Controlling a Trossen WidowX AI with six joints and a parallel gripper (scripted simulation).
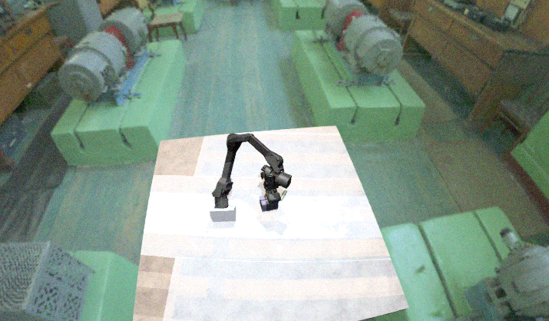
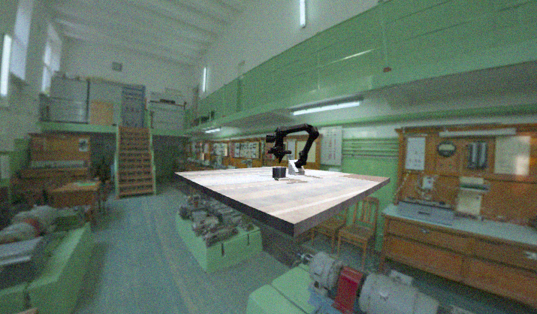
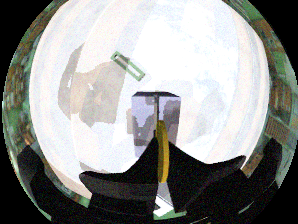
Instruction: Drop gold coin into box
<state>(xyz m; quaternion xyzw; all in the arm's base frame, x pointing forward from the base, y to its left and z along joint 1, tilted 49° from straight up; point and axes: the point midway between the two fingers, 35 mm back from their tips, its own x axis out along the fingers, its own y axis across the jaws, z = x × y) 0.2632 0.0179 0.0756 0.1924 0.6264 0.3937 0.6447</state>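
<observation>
My gripper tip is now 20 mm below the gold coin.
</observation>
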